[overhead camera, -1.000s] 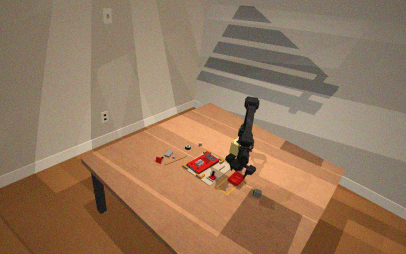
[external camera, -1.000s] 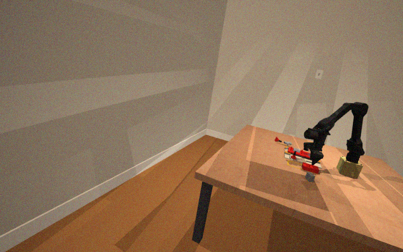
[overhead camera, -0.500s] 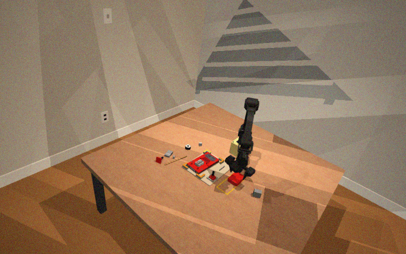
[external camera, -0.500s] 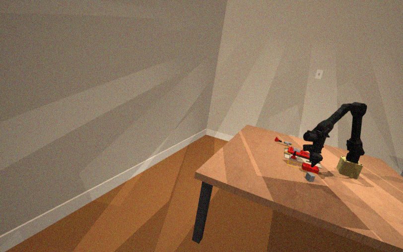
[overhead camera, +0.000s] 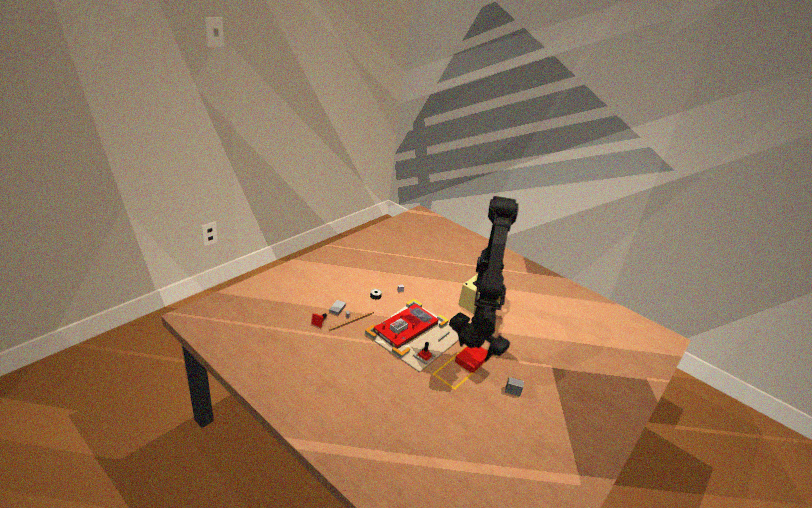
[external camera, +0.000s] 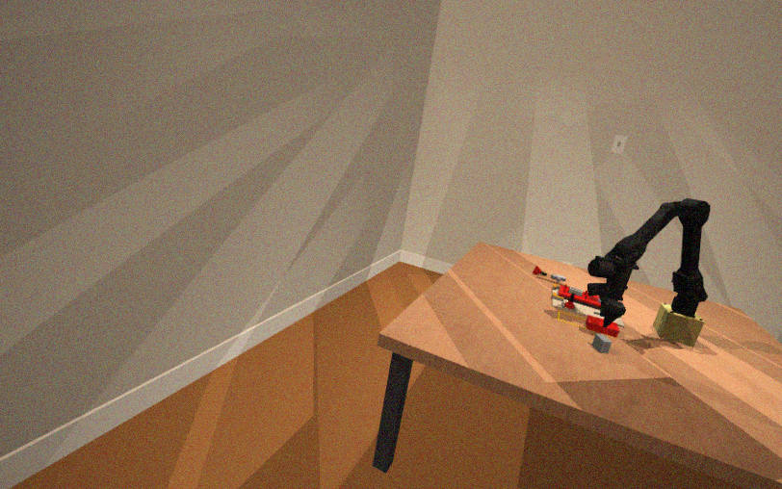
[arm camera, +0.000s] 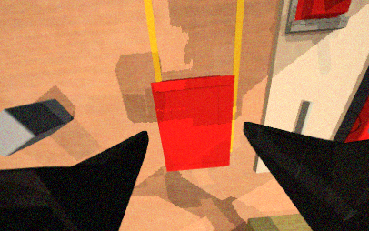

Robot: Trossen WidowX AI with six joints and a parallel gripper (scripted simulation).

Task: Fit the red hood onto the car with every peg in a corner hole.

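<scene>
Now: the red hood 1 cm below my gripper tip. From my gripper tip the other things lie so: grey engine block 12 cm ahead, 22 cm to the right, 1 cm below; then grey cube 1 cm behind, 16 cm to the left, 1 cm below; then jig 8 cm ahead, 20 cm to the right, 2 cm below.
</scene>
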